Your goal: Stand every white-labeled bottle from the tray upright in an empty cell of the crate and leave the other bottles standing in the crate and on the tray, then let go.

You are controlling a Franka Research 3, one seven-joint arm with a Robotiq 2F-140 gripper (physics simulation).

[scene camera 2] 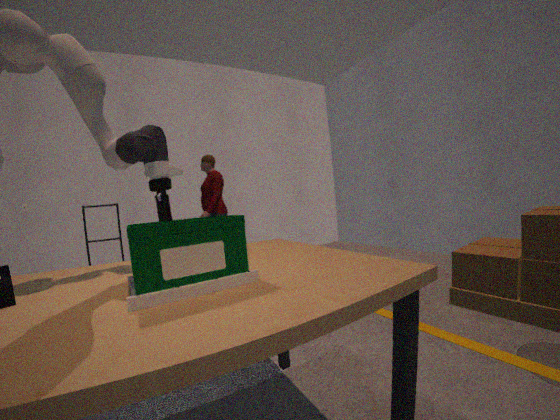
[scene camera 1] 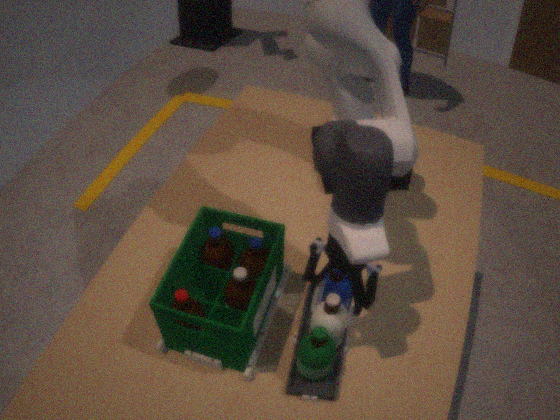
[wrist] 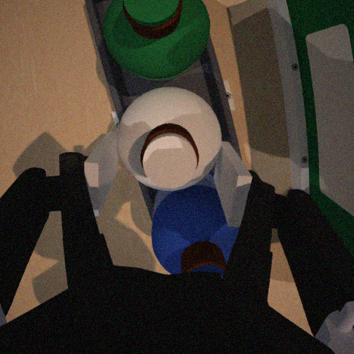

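The tray holds a row of upright bottles: a blue one at the back, a white-labeled one in the middle and a green one in front. My gripper is shut on the white-labeled bottle, a finger against each side. The green crate holds brown bottles: blue caps in both back cells, a white cap middle right, a red cap front left. Its middle-left and front-right cells look empty. In scene camera 2 the crate hides the fingertips and the bottles.
The crate stands on a pale base, left of the tray in scene camera 1. Its right wall is close to my near finger. The blue bottle stands right behind the held one. A person and stacked boxes are beyond the table.
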